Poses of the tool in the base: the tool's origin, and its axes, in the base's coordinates. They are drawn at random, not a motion.
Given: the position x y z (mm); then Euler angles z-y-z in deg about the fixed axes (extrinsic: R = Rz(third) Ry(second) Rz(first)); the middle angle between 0 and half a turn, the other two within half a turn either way.
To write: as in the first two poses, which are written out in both.
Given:
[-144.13, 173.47, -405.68, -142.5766, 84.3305, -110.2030]
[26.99, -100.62, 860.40, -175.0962, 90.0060, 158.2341]
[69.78, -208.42, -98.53, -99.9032, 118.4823, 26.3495]
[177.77, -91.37, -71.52, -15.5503, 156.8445, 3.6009]
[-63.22, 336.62, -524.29, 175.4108, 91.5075, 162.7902]
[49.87, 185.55, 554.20, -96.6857, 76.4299, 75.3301]
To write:
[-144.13, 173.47, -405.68, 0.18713, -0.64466, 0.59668, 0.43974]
[26.99, -100.62, 860.40, -0.16310, -0.68808, -0.10367, 0.69943]
[69.78, -208.42, -98.53, -0.76652, 0.38844, -0.30619, 0.40964]
[177.77, -91.37, -71.52, -0.16296, 0.96600, -0.02089, 0.19961]
[-63.22, 336.62, -524.29, -0.07874, -0.71201, -0.13193, 0.68516]
[49.87, 185.55, 554.20, -0.61711, 0.04307, -0.14558, 0.77209]

